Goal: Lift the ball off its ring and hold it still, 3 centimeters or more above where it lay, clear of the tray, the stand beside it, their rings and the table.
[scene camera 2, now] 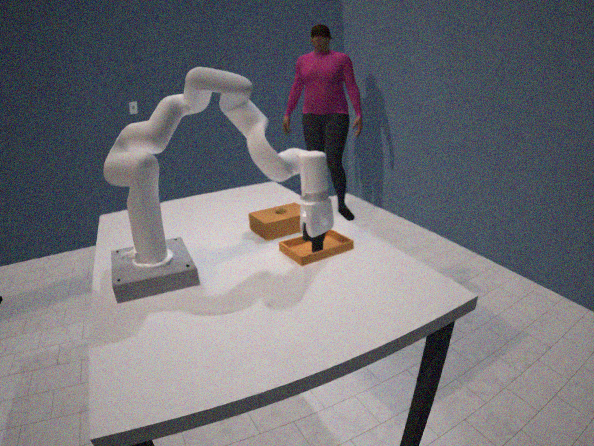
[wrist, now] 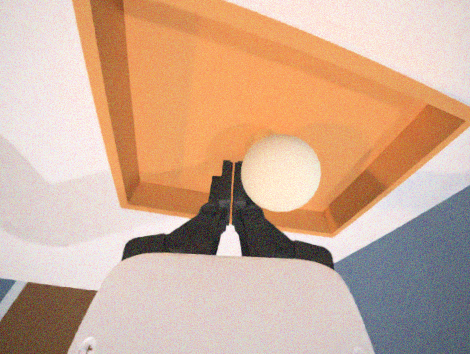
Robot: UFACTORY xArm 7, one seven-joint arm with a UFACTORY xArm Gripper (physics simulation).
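The cream ball sits low inside the orange tray, close to a corner in the wrist view. My gripper is shut and empty, pointing down over the tray. In the wrist view its closed fingertips are immediately left of the ball, which is outside the fingers; whether they touch it I cannot tell. The ball does not show in the scene view, and its ring cannot be made out. The stand, an orange-brown block with a round hole on top, is beside the tray, partly hidden by the gripper.
The tray's raised walls surround the ball and fingertips. The white table carries the arm's grey base to the left of the tray in the scene view. A person in a pink top stands beyond the table's far edge.
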